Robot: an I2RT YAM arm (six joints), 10 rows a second.
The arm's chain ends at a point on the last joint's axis. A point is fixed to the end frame.
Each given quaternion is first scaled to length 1.
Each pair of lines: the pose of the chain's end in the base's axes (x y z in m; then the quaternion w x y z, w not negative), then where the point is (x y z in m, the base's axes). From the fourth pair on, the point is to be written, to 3 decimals.
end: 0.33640, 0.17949, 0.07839, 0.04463, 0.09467, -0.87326, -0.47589
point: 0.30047 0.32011 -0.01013
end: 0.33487, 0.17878, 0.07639, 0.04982, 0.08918, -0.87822, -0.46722
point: 0.29851 0.31766 -0.01467
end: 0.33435, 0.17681, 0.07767, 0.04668, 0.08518, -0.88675, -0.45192
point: 0.29986 0.31280 -0.01835
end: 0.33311, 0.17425, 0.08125, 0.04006, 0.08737, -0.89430, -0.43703
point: 0.301 0.307 -0.020
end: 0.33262, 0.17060, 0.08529, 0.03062, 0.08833, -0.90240, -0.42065
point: 0.303 0.300 -0.021
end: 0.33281, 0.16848, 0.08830, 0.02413, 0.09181, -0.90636, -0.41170
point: 0.305 0.296 -0.021
